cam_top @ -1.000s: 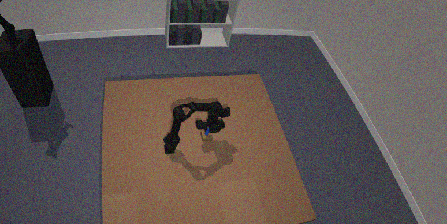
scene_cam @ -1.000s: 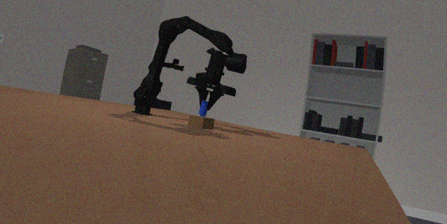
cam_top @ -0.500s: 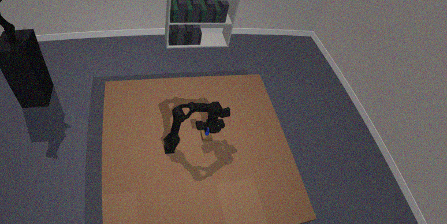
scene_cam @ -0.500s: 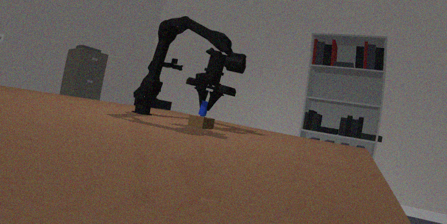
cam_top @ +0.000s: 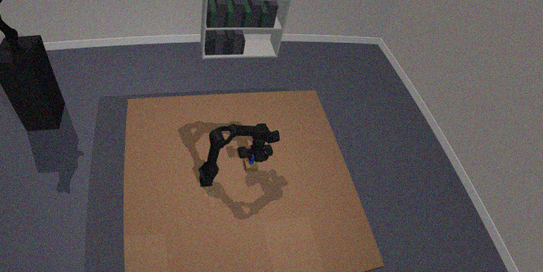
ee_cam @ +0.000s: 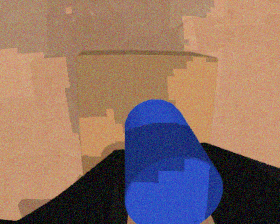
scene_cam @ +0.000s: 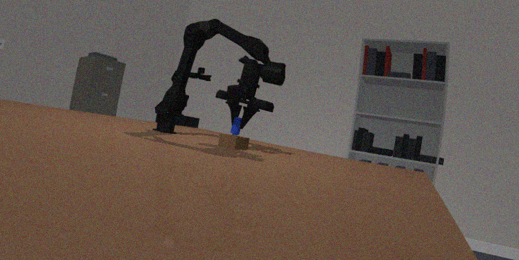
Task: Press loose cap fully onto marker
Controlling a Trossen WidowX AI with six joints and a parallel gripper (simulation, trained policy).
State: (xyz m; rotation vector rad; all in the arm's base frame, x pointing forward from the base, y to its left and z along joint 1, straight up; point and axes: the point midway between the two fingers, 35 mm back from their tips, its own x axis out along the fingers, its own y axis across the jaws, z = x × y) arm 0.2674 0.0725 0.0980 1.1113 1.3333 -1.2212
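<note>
Right now the blue cap is 1 cm above my gripper tip. Round my gripper tip: tan holder block: 5 cm below.
</note>
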